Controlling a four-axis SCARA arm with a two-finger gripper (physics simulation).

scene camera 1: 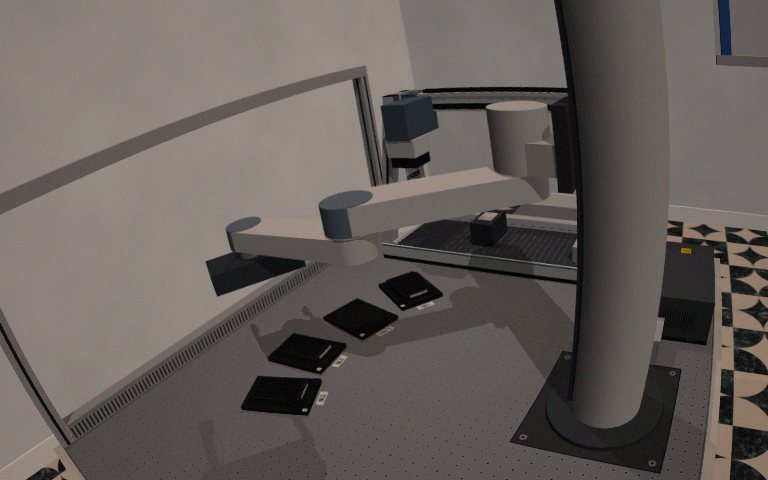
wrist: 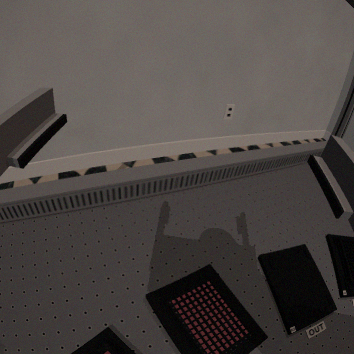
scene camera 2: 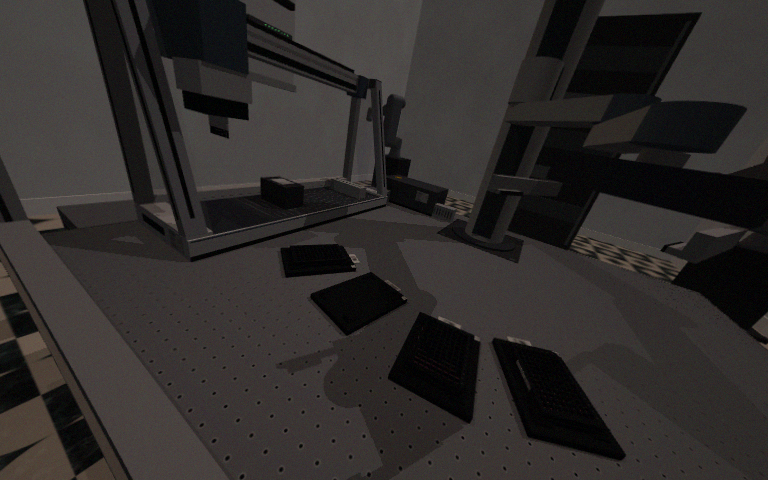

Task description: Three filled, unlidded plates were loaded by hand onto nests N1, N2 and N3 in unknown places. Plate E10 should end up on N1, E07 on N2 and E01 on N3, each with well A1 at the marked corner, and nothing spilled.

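Frame: origin at the arm's base, x ahead, y left, z up, level; metres.
Seen in the pictures: gripper, fingertip midpoint: (wrist: 192, 118) (scene camera 2: 565, 206); arm's base, origin of the base link: (scene camera 1: 604, 409) (scene camera 2: 481, 239).
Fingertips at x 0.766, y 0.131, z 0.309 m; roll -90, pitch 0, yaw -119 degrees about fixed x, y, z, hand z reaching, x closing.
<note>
Pixels of each thing's top centre, then the offset from my fingertips to it. "pt": a spot on its surface instead.
- filled plate with red wells, middle of its top: (wrist: 210, 317) (scene camera 2: 442, 347) (scene camera 1: 304, 346) 0.047 m back, 0.061 m right, 0.270 m down
- third plate, middle of its top: (scene camera 2: 318, 252) (scene camera 1: 408, 283) 0.118 m back, 0.416 m right, 0.270 m down
- bare nest labelled OUT, middle of its top: (wrist: 302, 281) (scene camera 2: 361, 293) (scene camera 1: 358, 314) 0.073 m back, 0.246 m right, 0.278 m down
- dark box, surface spot: (scene camera 1: 488, 228) pt 0.262 m back, 0.646 m right, 0.188 m down
- dark base plate, surface spot: (scene camera 1: 535, 433) pt 0.655 m back, 0.018 m right, 0.296 m down
My gripper (scene camera 1: 256, 274) (wrist: 192, 118) is wide open and empty, high above the table near its slotted edge. A filled plate with red wells (wrist: 215, 317) (scene camera 1: 308, 349) (scene camera 2: 438, 357) sits on a black nest. Another plate (scene camera 1: 281, 390) (scene camera 2: 557, 384) sits on the nearest nest in scene camera 1; part of it shows at the wrist view's bottom edge. A third plate (scene camera 1: 411, 285) (scene camera 2: 318, 253) sits on the nest nearest the gantry. The bare nest labelled OUT (scene camera 1: 360, 318) (scene camera 2: 359, 301) (wrist: 297, 287) lies between plated nests. Plate names, other nest labels and well A1 are unreadable.
A gantry machine's deck (scene camera 1: 430, 237) (scene camera 2: 243, 212) carries a dark box (scene camera 1: 488, 228) (scene camera 2: 282, 191). The arm's column (scene camera 1: 617, 226) stands on a dark base plate (scene camera 1: 535, 433). A dark unit (scene camera 1: 688, 294) (scene camera 2: 416, 193) stands beyond the column. The slotted rail (scene camera 1: 198, 342) (wrist: 150, 191) edges the table.
</note>
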